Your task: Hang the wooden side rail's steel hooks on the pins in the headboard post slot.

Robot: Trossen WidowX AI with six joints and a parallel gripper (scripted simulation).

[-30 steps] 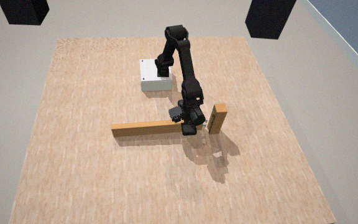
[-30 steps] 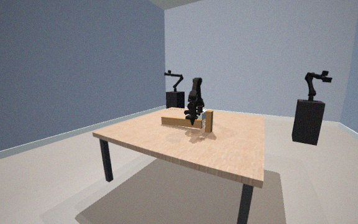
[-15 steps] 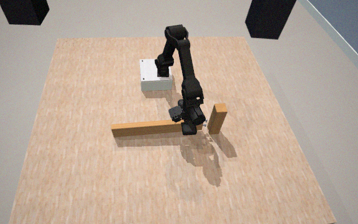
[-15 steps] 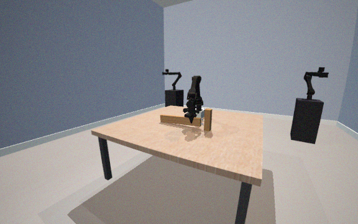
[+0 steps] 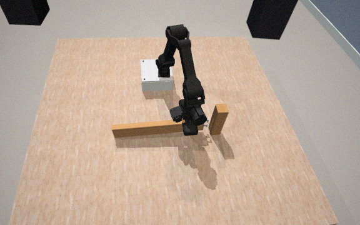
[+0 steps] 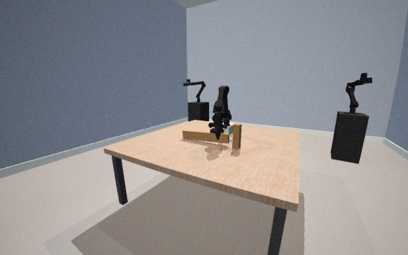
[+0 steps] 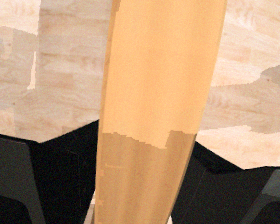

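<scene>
The headboard post is 10 mm behind my gripper tip, 140 mm to the left of it and 50 mm above it.
</scene>
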